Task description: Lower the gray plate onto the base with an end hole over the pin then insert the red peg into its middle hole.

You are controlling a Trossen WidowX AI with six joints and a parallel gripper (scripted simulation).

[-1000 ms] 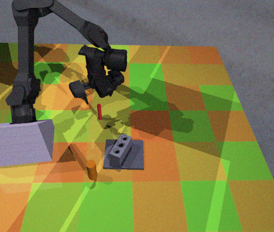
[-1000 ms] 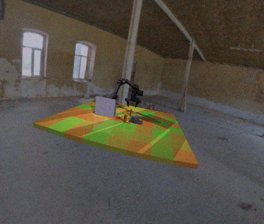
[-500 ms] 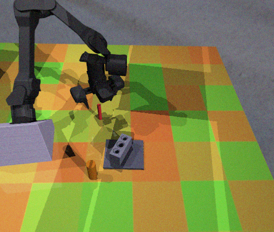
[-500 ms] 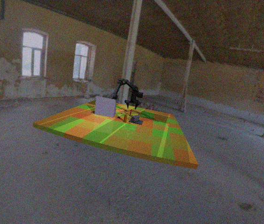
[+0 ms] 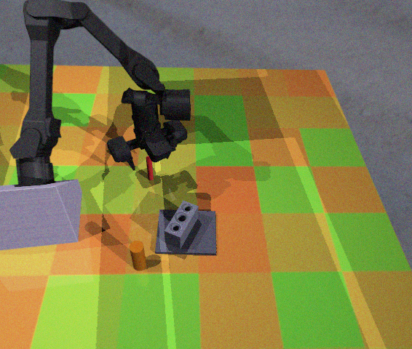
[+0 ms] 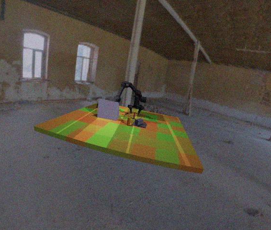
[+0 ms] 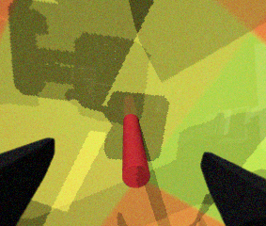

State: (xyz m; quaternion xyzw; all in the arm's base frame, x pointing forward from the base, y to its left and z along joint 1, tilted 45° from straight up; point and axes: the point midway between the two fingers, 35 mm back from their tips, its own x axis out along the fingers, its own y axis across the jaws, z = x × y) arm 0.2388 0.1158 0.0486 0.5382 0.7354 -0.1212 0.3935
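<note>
My gripper tip is now 20 mm above the red peg. Round my gripper tip: orange cylinder 10 mm behind, 260 mm to the right, 20 mm below; then gray plate 80 mm ahead, 170 mm to the right, 10 mm below; then dark square base 90 mm ahead, 160 mm to the right, 50 mm below.
</note>
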